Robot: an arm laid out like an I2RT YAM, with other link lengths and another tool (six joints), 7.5 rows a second.
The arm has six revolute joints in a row. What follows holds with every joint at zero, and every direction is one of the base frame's.
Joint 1 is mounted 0.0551 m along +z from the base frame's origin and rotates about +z.
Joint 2 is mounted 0.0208 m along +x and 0.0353 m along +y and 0.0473 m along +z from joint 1 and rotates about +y.
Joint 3 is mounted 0.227 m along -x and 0.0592 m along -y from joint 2 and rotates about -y.
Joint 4 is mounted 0.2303 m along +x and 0.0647 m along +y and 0.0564 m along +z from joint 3 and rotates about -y.
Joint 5 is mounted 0.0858 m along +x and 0.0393 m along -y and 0.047 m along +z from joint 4 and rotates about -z.
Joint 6 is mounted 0.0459 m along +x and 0.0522 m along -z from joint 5 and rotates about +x.
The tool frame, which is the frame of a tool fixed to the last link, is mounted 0.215 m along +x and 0.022 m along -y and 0.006 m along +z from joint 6; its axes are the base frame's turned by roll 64.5, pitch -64.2 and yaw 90 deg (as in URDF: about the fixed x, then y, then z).
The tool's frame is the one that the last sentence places.
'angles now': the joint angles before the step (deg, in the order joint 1, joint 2, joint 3, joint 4, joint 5, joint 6). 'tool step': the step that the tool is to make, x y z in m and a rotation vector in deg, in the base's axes. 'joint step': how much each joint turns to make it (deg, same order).
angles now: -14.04 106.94 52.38 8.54 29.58 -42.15
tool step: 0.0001 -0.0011 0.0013 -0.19 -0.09 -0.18
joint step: -0.02 0.00 0.12 0.01 0.23 0.00
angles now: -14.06 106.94 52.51 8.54 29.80 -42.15
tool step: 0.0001 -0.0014 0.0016 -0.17 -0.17 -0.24
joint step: -0.06 -0.03 0.12 0.03 0.22 0.05
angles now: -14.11 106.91 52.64 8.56 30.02 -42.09
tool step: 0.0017 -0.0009 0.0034 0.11 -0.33 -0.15
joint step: -0.09 -0.23 0.58 -0.62 -0.09 0.20
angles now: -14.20 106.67 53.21 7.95 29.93 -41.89
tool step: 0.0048 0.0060 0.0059 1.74 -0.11 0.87
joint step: 0.01 -1.38 1.71 -3.74 -1.83 0.66
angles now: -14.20 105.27 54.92 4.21 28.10 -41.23
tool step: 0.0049 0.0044 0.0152 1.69 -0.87 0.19
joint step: 0.01 -2.26 2.46 -4.89 -1.46 1.30
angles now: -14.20 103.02 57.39 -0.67 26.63 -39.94
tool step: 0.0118 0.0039 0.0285 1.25 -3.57 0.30
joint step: 0.06 -2.99 2.15 -2.62 -1.65 1.45
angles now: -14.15 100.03 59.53 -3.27 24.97 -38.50
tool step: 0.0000 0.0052 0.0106 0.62 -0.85 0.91
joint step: 0.02 -2.42 -0.28 -1.46 -1.20 -0.03
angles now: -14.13 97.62 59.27 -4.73 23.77 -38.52
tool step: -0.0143 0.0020 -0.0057 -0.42 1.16 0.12
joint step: -0.03 -2.34 -3.45 0.35 0.37 -0.66
